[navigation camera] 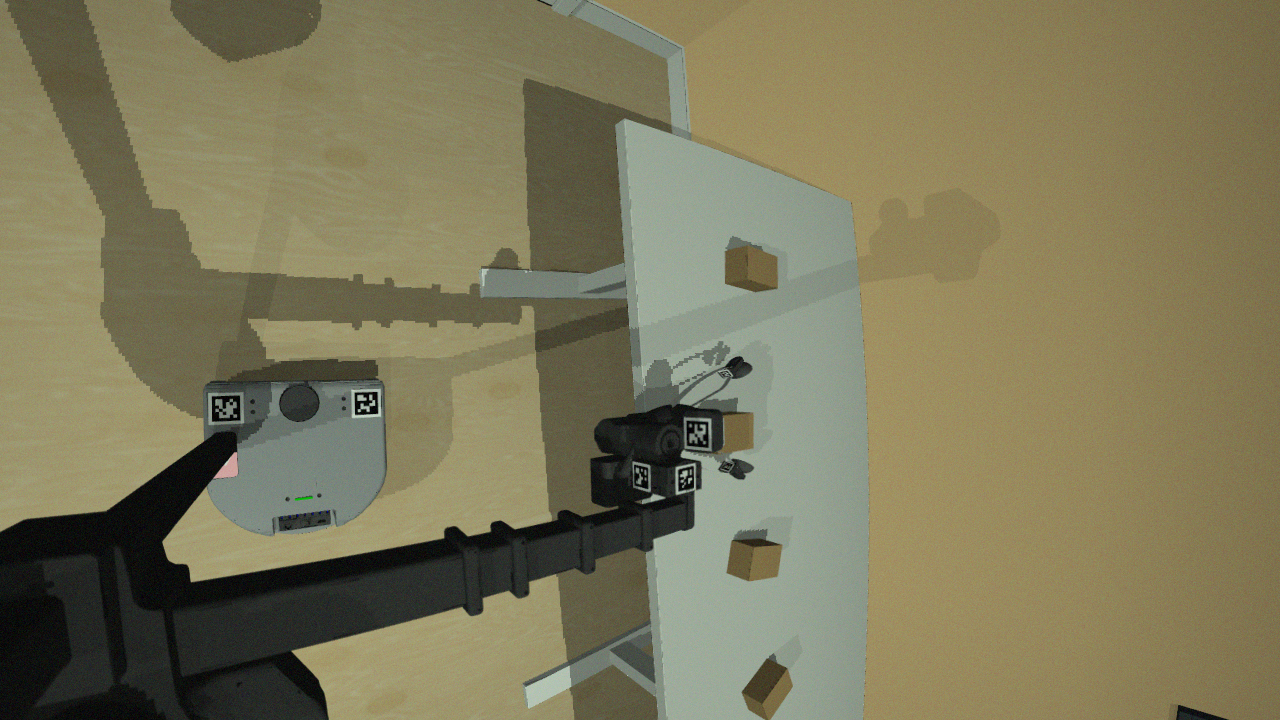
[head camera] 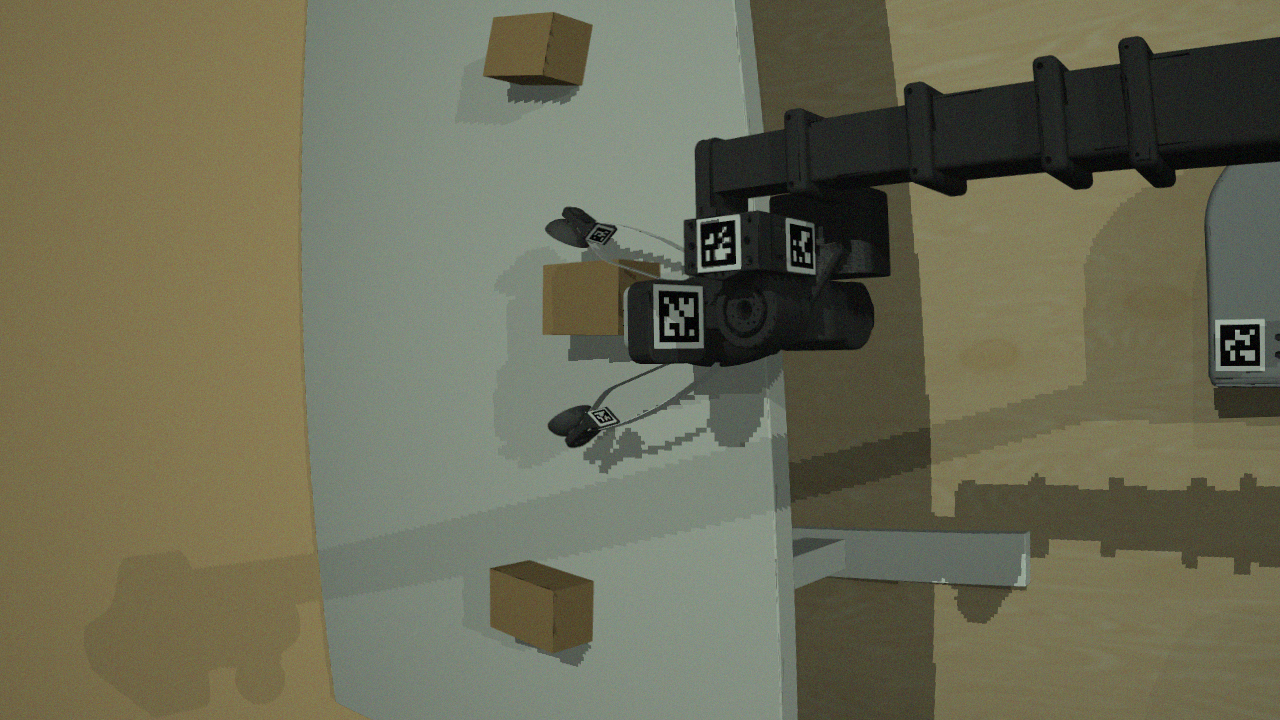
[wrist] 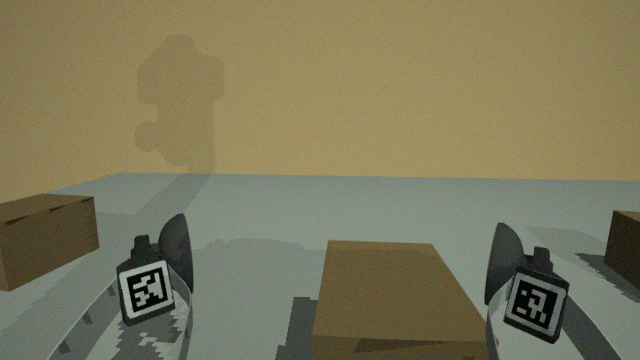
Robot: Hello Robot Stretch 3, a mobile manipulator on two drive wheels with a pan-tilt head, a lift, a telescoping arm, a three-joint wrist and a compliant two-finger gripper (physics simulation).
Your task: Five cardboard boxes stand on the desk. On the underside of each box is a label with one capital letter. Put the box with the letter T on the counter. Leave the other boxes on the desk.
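Places are measured from the robot's base along level axes (x down, y ahead, z right), in metres.
Pixels of known places: gripper, fingertip midpoint: (navigation camera: 747, 417) (head camera: 555, 327) (wrist: 337, 248); robot's base, link origin: (navigation camera: 299, 401).
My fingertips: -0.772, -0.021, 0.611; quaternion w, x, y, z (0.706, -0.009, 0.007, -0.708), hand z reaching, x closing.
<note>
Ahead of a thing's pixels: the offset from my fingertips to its top centre, as dx, dy, dz. Level surfaces: height alone.
My gripper (head camera: 573, 326) (navigation camera: 738, 418) (wrist: 337, 248) is open, its fingers spread on either side of a cardboard box @(+0.002, -0.023, -0.027) (head camera: 581, 300) (navigation camera: 735, 431) (wrist: 380, 290) on the desk @(dx +0.053) (head camera: 402, 268) (navigation camera: 680, 205) (wrist: 260, 205). In the wrist view this box sits nearer the right finger; the wrist partly hides it in the head view. A second box @(+0.002, -0.267, +0.058) (head camera: 520, 46) (navigation camera: 754, 559) (wrist: 625, 245) stands to one side, a third box @(+0.002, +0.257, +0.059) (head camera: 523, 601) (navigation camera: 750, 268) (wrist: 50, 240) to the other. A fourth box @(+0.002, -0.565, +0.111) (navigation camera: 767, 687) stands farther along in the navigation view. All undersides and letters are hidden. The counter does not show.
My telescoping arm (head camera: 984, 134) (navigation camera: 384, 573) reaches over the desk's front edge. My grey base (head camera: 1253, 259) (navigation camera: 295, 456) stands on the wooden floor before the desk. Desk legs (head camera: 939, 555) (navigation camera: 537, 282) stick out below. A tan wall (head camera: 143, 268) (navigation camera: 1074, 358) (wrist: 350, 90) rises behind the desk.
</note>
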